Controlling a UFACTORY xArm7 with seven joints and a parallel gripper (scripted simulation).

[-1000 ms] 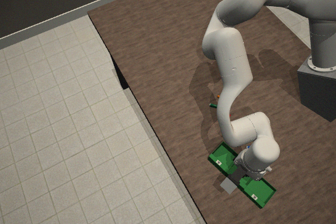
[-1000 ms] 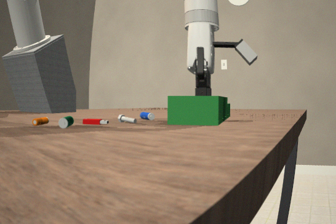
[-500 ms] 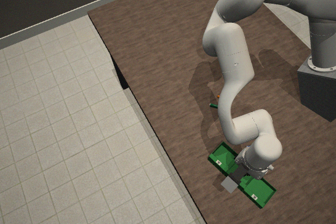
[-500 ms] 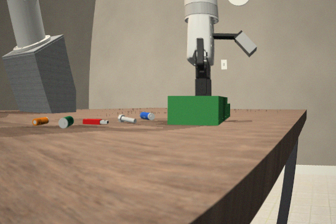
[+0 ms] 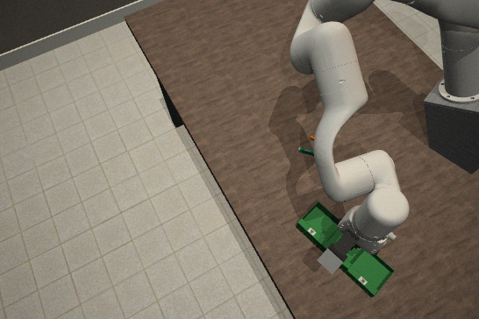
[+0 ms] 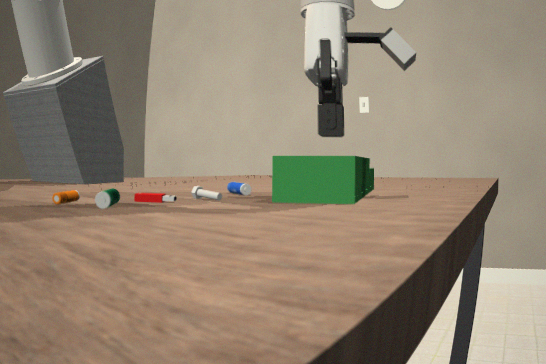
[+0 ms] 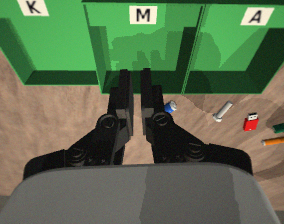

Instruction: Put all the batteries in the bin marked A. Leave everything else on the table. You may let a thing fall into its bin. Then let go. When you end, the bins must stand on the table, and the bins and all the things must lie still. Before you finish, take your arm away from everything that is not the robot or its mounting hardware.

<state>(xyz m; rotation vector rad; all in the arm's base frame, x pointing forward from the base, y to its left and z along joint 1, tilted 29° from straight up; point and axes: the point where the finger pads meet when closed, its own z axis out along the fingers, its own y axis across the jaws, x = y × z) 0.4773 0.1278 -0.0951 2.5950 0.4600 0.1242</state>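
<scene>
My hand is 100 mm past the blue battery, 90 mm above it and 60 mm to the left of it. From my hand the other things lie so: white bolt: 150 mm to the right, 90 mm below, 80 mm behind; then green three-compartment bin: 70 mm below, 10 mm ahead; then red usb stick: 220 mm to the right, 90 mm below, 90 mm behind.
</scene>
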